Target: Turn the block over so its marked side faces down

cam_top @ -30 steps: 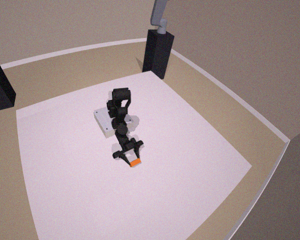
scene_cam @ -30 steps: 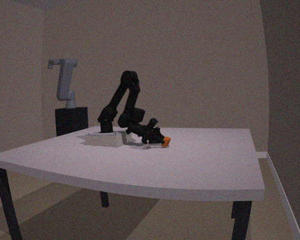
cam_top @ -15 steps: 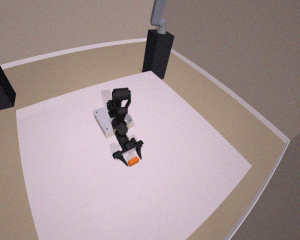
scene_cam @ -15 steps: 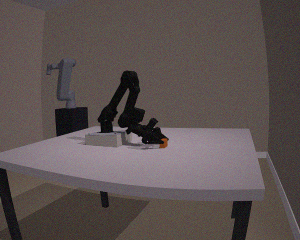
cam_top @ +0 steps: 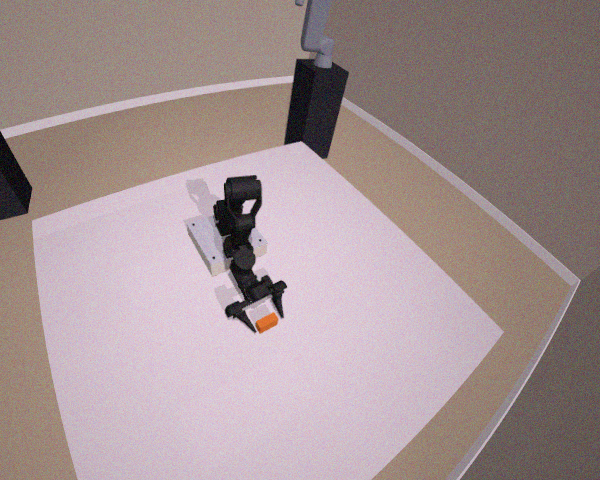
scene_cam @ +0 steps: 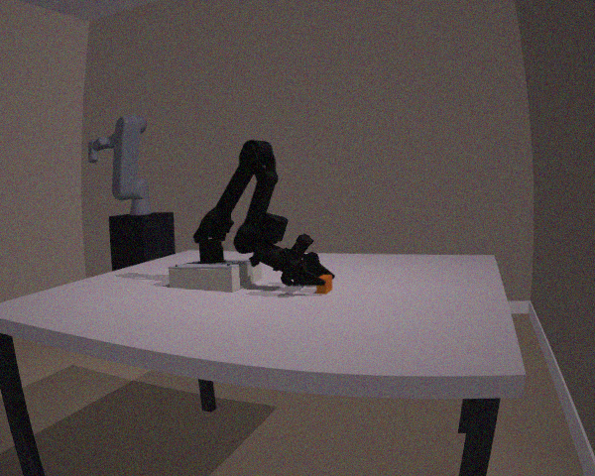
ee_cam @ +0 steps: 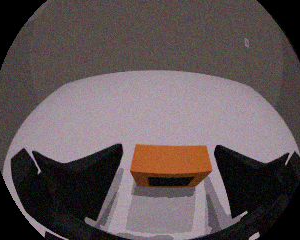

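My gripper tip is now 20 mm past the orange block and 10 mm above it.
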